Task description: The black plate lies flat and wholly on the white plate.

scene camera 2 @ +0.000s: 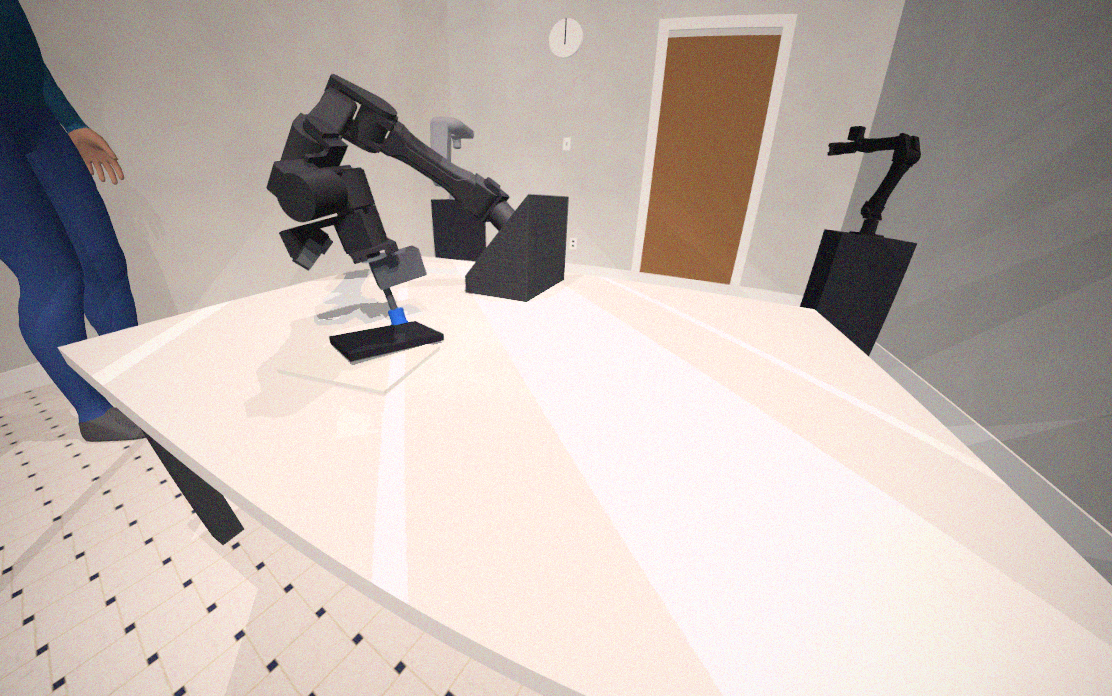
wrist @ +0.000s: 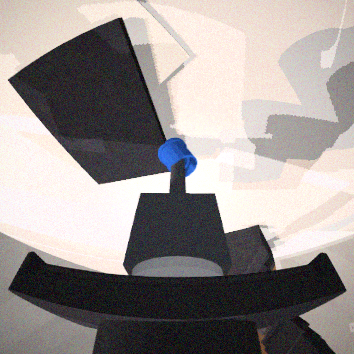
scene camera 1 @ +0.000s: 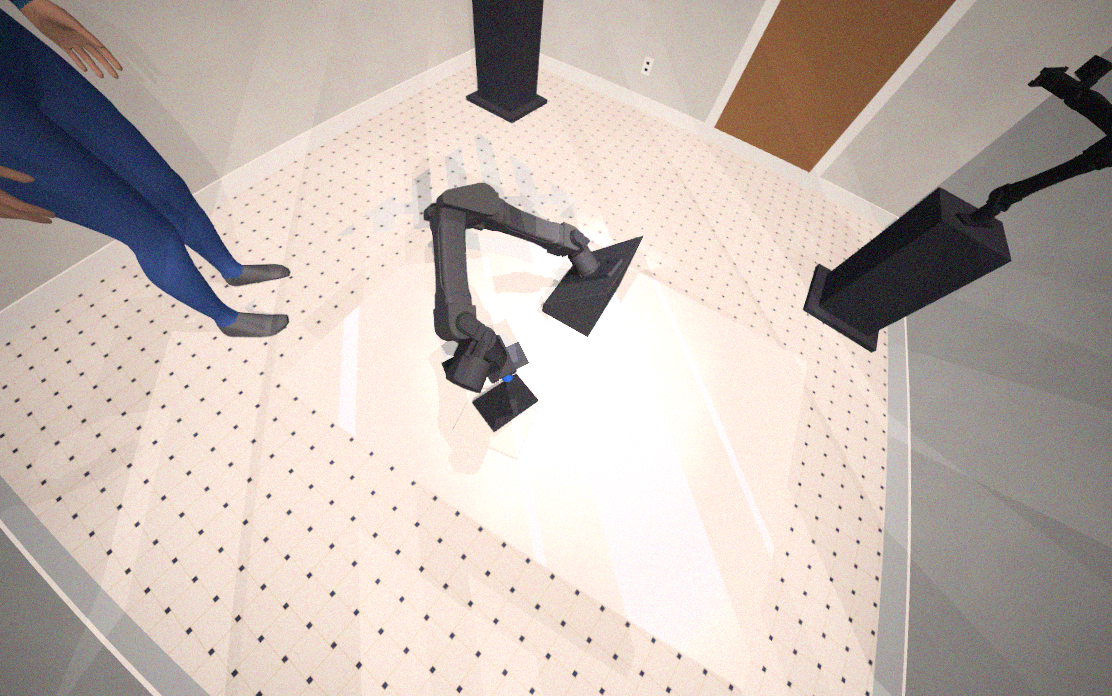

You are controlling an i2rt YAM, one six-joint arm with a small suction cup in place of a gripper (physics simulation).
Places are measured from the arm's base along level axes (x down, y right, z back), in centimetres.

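Pixels of known places: hand, its tool point: (scene camera 2: 401, 327) (wrist: 177, 148) (scene camera 1: 507, 376); arm's base, origin of its link: (scene camera 2: 518, 233) (scene camera 1: 591, 272).
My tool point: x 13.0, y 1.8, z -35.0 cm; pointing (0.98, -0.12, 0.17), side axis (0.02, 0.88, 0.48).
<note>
Ahead of a thing's pixels: the offset from my tool point to its middle. Level surfaces: height alone.
The black plate @(dx -1.1, dy -4.1, dz -6.1 cm) (scene camera 1: 502, 406) (scene camera 2: 381, 342) (wrist: 90, 105) lies over the back part of the thin, pale white plate @(dx -0.2, dy -5.1, dz -11.3 cm) (scene camera 1: 507, 444) (scene camera 2: 361, 376) (wrist: 171, 56). Its near part in the wrist view reaches past a white plate edge, so it is partly on it; a slight tilt cannot be told. The white plate's front part shows in scene camera 2, and its back is hidden under the black plate. My blue suction cup (scene camera 1: 507, 378) (scene camera 2: 398, 316) (wrist: 177, 157) is at the black plate's rear edge, close to or touching it, and holds nothing.
The arm stands on a dark wedge-shaped base (scene camera 1: 586, 299) (scene camera 2: 525, 254) at the back of the pale table @(dx +0.2 cm) (scene camera 2: 656, 492). A person (scene camera 1: 106, 155) (scene camera 2: 49, 205) stands at the left. A second arm on a dark pedestal (scene camera 1: 910, 270) (scene camera 2: 861, 287) stands off to the right.
</note>
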